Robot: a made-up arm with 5 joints.
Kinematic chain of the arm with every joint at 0, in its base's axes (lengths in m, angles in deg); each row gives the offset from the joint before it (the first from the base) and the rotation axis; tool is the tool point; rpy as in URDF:
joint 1: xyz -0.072 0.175 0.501 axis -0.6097 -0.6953 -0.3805
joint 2: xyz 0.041 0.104 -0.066 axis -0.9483 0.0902 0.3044
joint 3: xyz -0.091 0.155 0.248 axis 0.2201 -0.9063 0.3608
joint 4: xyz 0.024 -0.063 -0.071 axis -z
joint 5: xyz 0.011 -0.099 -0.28 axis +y
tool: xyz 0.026 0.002 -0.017 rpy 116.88 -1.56 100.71
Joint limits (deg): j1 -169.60..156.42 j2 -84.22..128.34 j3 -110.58..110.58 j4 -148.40..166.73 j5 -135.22..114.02
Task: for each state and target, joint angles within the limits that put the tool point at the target. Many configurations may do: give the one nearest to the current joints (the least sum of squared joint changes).
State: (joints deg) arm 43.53 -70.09 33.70 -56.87 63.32
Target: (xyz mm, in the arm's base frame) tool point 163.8 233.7 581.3
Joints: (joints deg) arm 61.56 -84.22 20.17 -48.79 80.12
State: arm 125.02 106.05 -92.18 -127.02 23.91
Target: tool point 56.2 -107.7 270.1
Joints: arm 156.42 77.95 -73.33 -116.64 15.54
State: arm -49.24 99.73 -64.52 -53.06 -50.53
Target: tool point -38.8 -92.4 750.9
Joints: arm -100.20 118.16 -72.85 -27.02 -51.37
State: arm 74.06 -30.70 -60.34 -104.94 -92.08
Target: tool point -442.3 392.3 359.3
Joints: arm 46.58 -65.13 -107.73 -71.81 -101.02
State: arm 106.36 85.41 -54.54 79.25 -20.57
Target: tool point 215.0 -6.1 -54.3
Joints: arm 114.36 116.51 -107.42 90.17 -12.90
